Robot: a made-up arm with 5 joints. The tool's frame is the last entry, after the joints.
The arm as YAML. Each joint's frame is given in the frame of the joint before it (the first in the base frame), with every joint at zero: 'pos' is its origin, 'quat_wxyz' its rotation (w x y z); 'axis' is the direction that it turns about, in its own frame. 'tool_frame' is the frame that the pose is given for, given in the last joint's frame.
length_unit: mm
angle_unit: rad
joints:
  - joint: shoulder
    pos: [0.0, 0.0, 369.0]
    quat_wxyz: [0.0, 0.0, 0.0, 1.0]
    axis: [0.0, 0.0, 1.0]
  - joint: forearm
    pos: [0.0, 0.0, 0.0]
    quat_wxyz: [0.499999, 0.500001, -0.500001, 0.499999]
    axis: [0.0, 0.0, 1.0]
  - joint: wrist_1
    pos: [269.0, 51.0, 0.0]
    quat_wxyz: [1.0, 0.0, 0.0, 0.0]
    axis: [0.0, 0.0, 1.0]
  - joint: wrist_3
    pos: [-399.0, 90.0, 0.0]
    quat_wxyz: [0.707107, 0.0, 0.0, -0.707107]
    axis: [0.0, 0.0, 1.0]
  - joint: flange
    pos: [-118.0, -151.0, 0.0]
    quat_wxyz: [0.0, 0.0, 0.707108, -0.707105]
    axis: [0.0, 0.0, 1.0]
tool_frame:
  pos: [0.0, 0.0, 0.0]
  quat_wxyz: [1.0, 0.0, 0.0, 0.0]
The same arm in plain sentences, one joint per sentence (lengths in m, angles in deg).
The arm has five revolute joints in a row. What follows holds with every joint at zero, and every direction is one of the base frame's.
The first joint sits 0.369 m along +z from the base frame's origin and turns about +z.
The second joint sits at the same point as the first joint and turns about +y.
The third joint sits 0.051 m along +x and 0.269 m along +z from the second joint and turns about +y.
The fourth joint sits 0.09 m along +x and 0.399 m along -z from the third joint and turns about +y.
The fifth joint sits 0.118 m along +x and 0.151 m along -z from the fourth joint and turns about -z.
The tool frame, which is the frame that the pose is given for, sits at the same point as the fifth joint; its axes are the base frame's turned by roll 180, pitch 0 and yaw 0 deg (as in URDF: about the fixed x, then y, then z).

